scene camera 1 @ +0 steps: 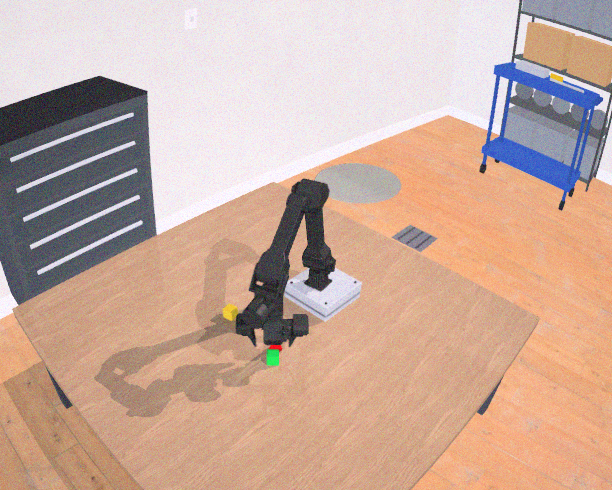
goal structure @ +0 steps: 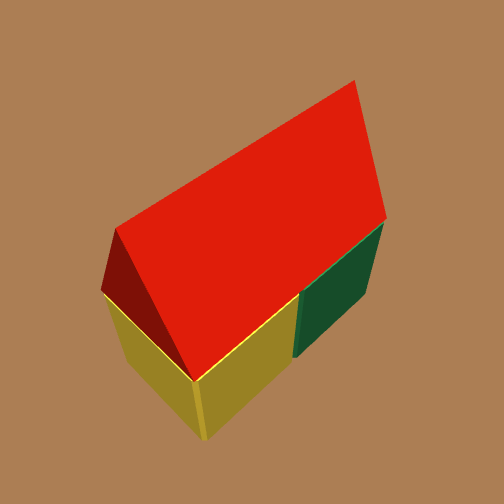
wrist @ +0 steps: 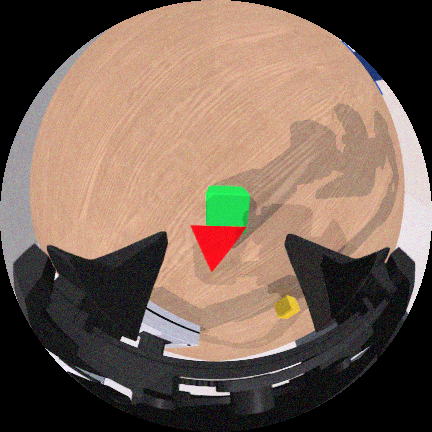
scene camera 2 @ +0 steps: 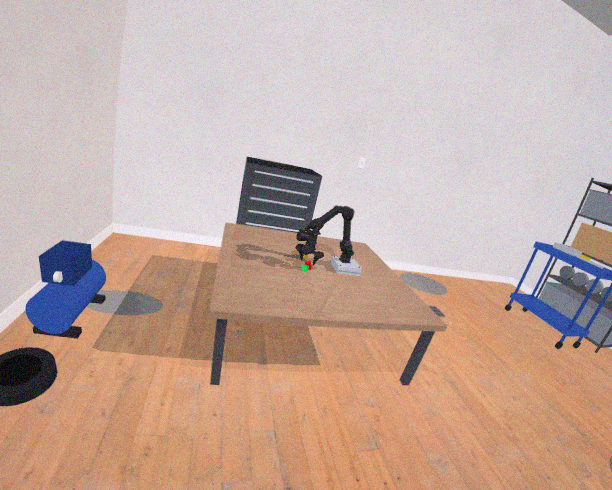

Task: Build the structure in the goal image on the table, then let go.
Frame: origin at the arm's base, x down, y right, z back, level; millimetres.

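Seen in the pictures: gripper, fingertip midpoint: (scene camera 1: 272,346) (wrist: 228,239) (scene camera 2: 307,262); arm's base, link origin: (scene camera 1: 318,282) (wrist: 152,337) (scene camera 2: 344,261).
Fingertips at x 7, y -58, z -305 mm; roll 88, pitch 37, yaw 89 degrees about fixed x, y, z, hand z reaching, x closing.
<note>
Offsets run from my fingertips to a thing's top centre. Level surfaces: height alone.
A green cube @(dx +16, dy -9, dz -9 mm) (scene camera 1: 272,358) (scene camera 2: 304,267) (wrist: 227,210) is on the table in front of the arm. A red wedge with a triangular face @(dx -21, dy +6, dz +14 mm) (scene camera 1: 275,348) (scene camera 2: 308,264) (wrist: 214,244) is at the cube's side toward the arm base. In the wrist view it overlaps the cube's near edge; whether they touch is unclear. A small yellow block @(dx +16, dy +205, dz +60 mm) (scene camera 1: 230,312) (scene camera 2: 305,256) (wrist: 286,307) lies apart, nearer the arm's other side. My gripper (scene camera 1: 273,345) (scene camera 2: 308,263) (wrist: 228,239) is open and empty, pointing down close above the red wedge, with its fingers spread to either side of it.
The arm's pale base plate (scene camera 1: 325,296) (scene camera 2: 346,265) (wrist: 172,325) is on the wooden table @(dx +48 mm) (scene camera 1: 398,387) (scene camera 2: 286,301) (wrist: 150,100), behind the wedge. A dark drawer cabinet (scene camera 1: 81,188) (scene camera 2: 278,196) stands beyond the table, and a blue cart (scene camera 1: 531,163) (scene camera 2: 549,313) stands off to the right.
</note>
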